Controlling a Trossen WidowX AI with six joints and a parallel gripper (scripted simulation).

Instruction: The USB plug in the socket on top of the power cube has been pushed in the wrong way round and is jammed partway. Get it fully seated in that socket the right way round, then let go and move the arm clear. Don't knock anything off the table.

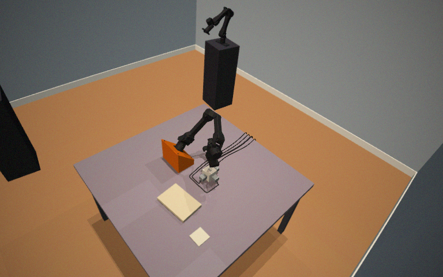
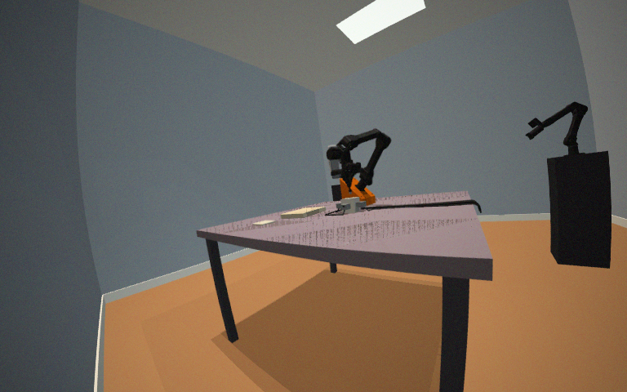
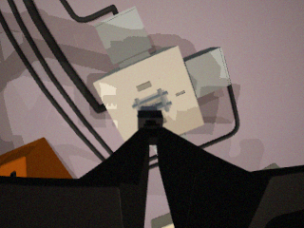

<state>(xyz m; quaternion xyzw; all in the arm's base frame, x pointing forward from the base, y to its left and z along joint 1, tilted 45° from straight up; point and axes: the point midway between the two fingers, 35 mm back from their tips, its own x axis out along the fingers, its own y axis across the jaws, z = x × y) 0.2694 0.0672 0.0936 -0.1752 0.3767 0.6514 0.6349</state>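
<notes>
Now: the black USB plug 20 mm below my gripper tip. Round my gripper tip: small beige square 370 mm ahead, 320 mm to the right, 130 mm below; beige slab 300 mm to the right, 120 mm below, 90 mm ahead.
</notes>
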